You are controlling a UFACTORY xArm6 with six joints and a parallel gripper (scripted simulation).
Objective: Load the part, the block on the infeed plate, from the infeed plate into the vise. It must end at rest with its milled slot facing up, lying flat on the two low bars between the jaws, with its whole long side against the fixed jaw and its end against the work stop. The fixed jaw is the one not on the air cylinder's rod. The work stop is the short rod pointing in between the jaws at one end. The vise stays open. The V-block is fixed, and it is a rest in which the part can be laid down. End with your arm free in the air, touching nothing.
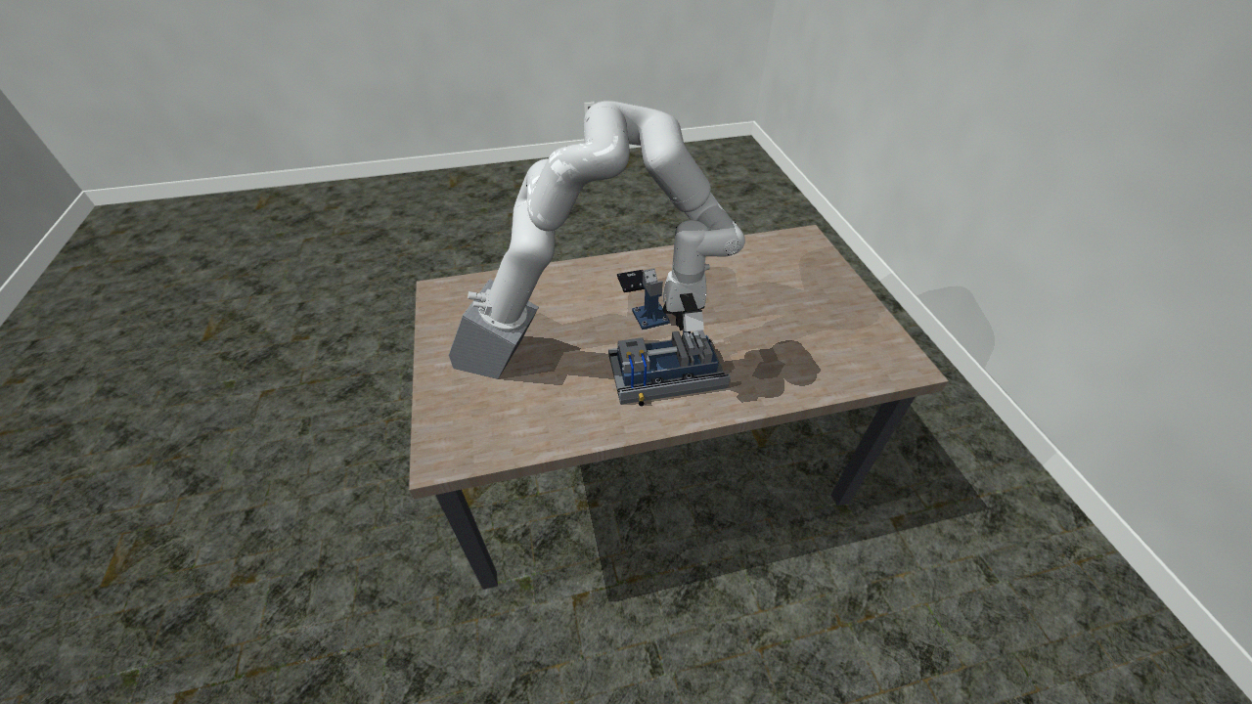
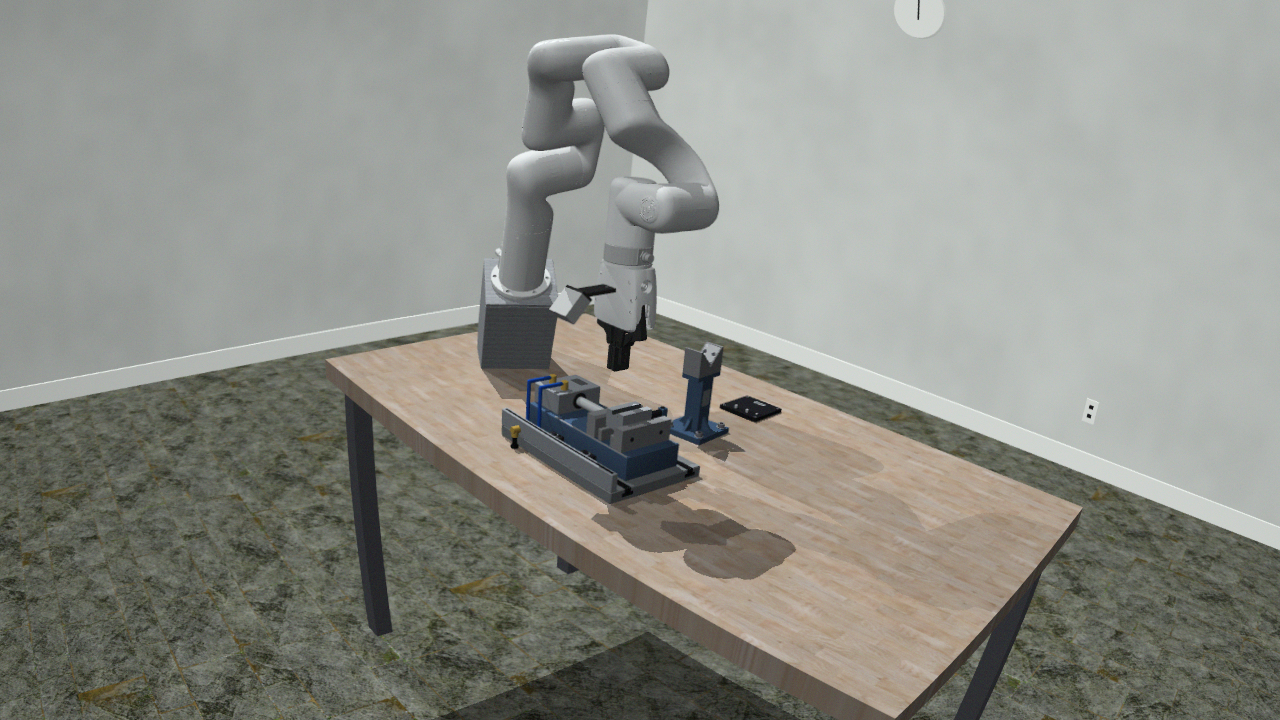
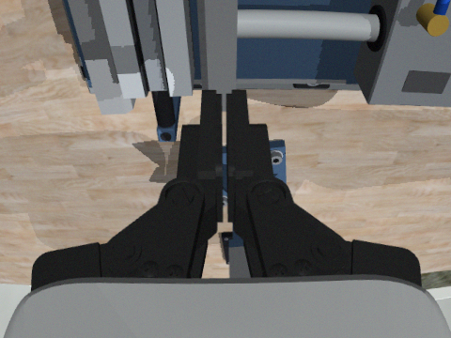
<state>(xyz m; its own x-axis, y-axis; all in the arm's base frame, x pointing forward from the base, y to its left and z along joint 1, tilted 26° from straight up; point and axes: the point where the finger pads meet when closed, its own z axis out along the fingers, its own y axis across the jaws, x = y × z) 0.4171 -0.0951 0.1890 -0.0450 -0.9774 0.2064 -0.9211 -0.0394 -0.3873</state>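
My hand is 4 cm short of the grey block and 8 cm above it. Also, from my hand: cylinder rod: 5 cm behind, 11 cm below; then dark work stop rod: 4 cm ahead, 5 cm to the left, 9 cm below; then moving jaw: 11 cm below.
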